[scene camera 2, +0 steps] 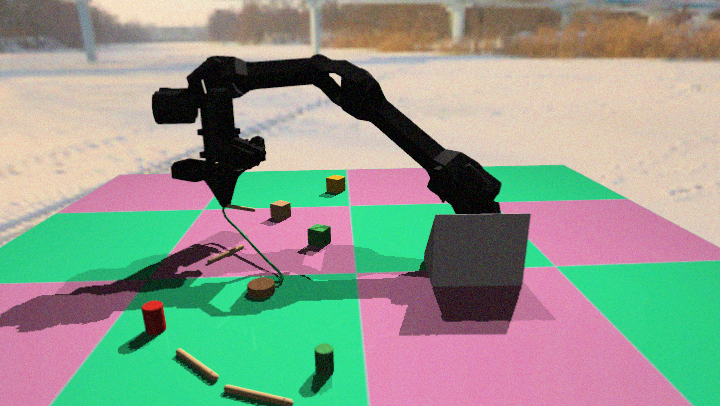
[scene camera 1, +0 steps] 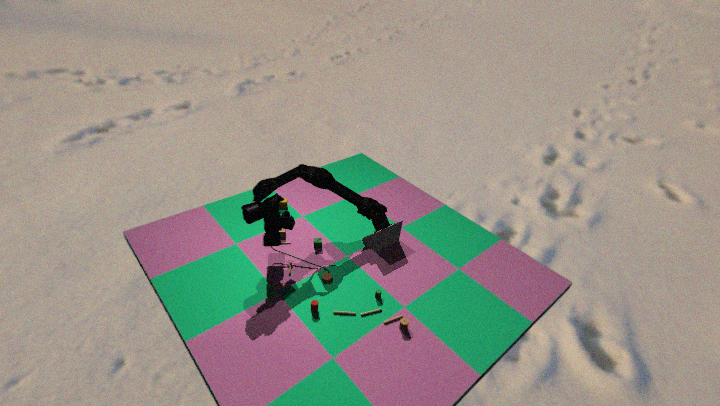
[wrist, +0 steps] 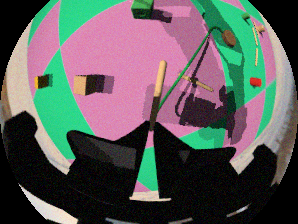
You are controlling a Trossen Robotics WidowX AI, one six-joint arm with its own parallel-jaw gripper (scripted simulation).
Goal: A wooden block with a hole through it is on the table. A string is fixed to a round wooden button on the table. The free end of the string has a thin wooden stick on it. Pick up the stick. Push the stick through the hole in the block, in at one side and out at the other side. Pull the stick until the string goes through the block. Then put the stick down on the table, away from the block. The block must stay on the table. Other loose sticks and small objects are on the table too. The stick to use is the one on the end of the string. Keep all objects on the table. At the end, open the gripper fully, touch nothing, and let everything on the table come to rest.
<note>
I see my gripper point(scene camera 2: 225, 206).
My gripper is seen too in scene camera 1 point(scene camera 1: 273, 244) and in the wrist view point(wrist: 151, 124).
</note>
